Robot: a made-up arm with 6 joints. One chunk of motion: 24 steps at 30 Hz.
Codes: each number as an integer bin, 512 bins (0 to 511) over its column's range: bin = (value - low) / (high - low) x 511, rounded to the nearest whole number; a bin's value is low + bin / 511 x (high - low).
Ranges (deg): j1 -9..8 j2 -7..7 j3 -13..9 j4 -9..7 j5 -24..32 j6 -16..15
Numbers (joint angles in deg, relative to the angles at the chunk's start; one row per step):
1: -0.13 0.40 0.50 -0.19 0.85 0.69
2: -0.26 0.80 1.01 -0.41 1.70 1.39
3: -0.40 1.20 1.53 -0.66 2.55 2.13
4: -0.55 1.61 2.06 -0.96 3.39 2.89
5: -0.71 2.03 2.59 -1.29 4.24 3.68
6: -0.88 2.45 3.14 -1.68 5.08 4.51
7: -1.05 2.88 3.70 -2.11 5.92 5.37
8: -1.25 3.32 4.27 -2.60 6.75 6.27
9: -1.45 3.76 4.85 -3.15 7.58 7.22
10: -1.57 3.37 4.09 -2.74 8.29 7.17
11: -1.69 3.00 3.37 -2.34 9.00 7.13
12: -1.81 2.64 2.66 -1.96 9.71 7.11
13: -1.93 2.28 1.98 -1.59 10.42 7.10
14: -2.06 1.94 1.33 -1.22 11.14 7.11
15: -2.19 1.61 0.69 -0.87 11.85 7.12
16: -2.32 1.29 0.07 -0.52 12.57 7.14
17: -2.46 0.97 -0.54 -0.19 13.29 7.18
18: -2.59 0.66 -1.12 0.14 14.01 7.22
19: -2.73 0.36 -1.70 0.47 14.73 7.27
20: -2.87 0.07 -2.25 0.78 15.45 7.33
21: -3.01 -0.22 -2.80 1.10 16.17 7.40
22: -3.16 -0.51 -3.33 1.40 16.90 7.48
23: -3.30 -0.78 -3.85 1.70 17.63 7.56
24: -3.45 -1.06 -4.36 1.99 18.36 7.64
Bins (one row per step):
1: 267 270 314 281 227 275
2: 263 285 325 274 235 287
3: 259 299 337 266 242 299
4: 254 314 350 257 250 311
5: 249 330 362 246 258 324
6: 244 345 375 234 265 338
7: 239 361 388 220 273 352
8: 233 377 401 204 281 367
9: 227 393 415 187 288 383
10: 223 379 397 200 295 382
11: 220 365 380 213 301 381
12: 216 352 364 225 308 381
13: 213 339 348 237 314 381
14: 209 326 333 248 321 381
15: 205 314 318 260 327 381
16: 201 303 304 271 334 381
17: 197 291 289 281 340 382
18: 193 280 276 292 347 383
19: 188 269 262 302 353 384
20: 184 258 250 312 360 385
21: 180 247 237 323 367 386
22: 176 237 225 332 373 387
23: 171 227 213 342 380 388
24: 167 217 201 351 387 390

